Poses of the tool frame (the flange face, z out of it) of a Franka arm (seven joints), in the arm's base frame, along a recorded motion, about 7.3 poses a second.
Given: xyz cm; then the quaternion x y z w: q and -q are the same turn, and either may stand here.
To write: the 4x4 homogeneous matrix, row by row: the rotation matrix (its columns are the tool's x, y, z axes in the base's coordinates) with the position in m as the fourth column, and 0 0 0 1 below. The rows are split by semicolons. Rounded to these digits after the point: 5 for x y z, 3 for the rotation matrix.
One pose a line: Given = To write
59.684 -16.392 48.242 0.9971 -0.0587 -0.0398 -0.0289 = 0.990 -0.119 -0.076 0.59684; -0.115 -0.991 0.062 -0.16392; -0.083 -0.053 -0.995 0.48242; 0 0 0 1
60.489 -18.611 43.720 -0.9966 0.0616 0.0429 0.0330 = 0.989 -0.126 -0.081 0.60489; -0.120 -0.990 0.071 -0.18611; -0.090 -0.060 -0.994 0.43720; 0 0 0 1
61.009 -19.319 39.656 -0.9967 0.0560 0.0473 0.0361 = 0.989 -0.115 -0.090 0.61009; -0.108 -0.991 0.077 -0.19319; -0.098 -0.067 -0.993 0.39656; 0 0 0 1
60.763 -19.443 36.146 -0.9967 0.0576 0.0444 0.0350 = 0.989 -0.118 -0.084 0.60763; -0.112 -0.991 0.075 -0.19443; -0.093 -0.065 -0.994 0.36146; 0 0 0 1
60.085 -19.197 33.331 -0.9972 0.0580 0.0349 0.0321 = 0.991 -0.118 -0.066 0.60085; -0.113 -0.991 0.068 -0.19197; -0.073 -0.060 -0.996 0.33331; 0 0 0 1
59.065 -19.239 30.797 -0.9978 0.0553 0.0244 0.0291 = 0.993 -0.112 -0.045 0.59065; -0.109 -0.992 0.061 -0.19239; -0.052 -0.055 -0.997 0.30797; 0 0 0 1
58.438 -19.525 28.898 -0.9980 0.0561 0.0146 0.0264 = 0.993 -0.113 -0.026 0.58438; -0.111 -0.992 0.054 -0.19525; -0.032 -0.051 -0.998 0.28898; 0 0 0 1
